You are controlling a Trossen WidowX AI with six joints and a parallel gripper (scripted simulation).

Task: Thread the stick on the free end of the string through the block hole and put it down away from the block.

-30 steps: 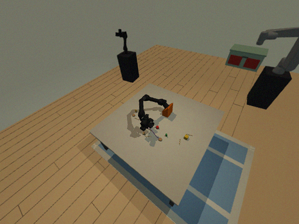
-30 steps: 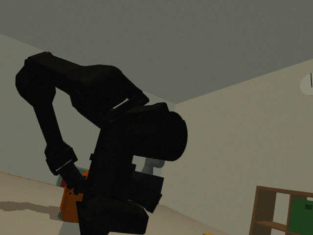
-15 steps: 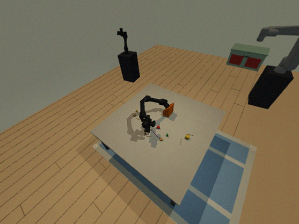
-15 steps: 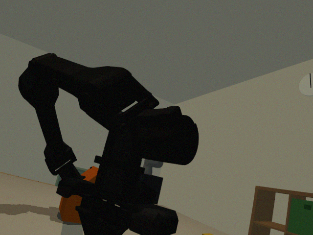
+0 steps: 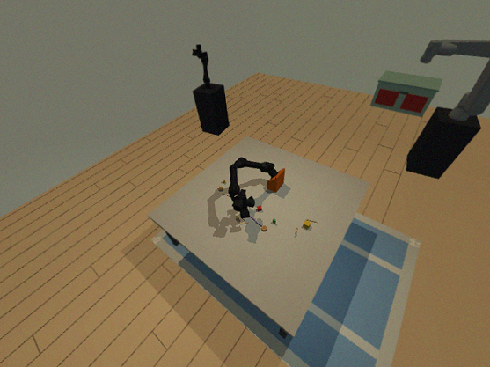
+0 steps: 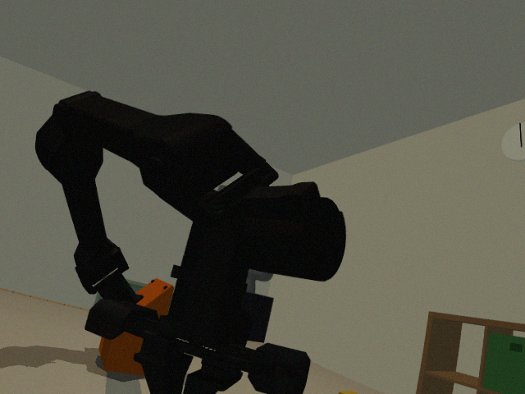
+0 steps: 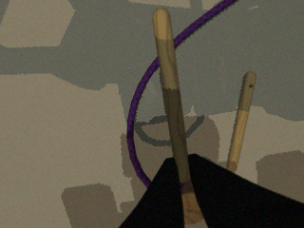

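Right now the red block is 12 cm behind my gripper tip, 7 cm to the left of it and 4 cm below it. Also, from my gripper tip: green piece 22 cm to the left, 6 cm behind, 4 cm below; yellow cube 43 cm to the left, 14 cm behind, 4 cm below.
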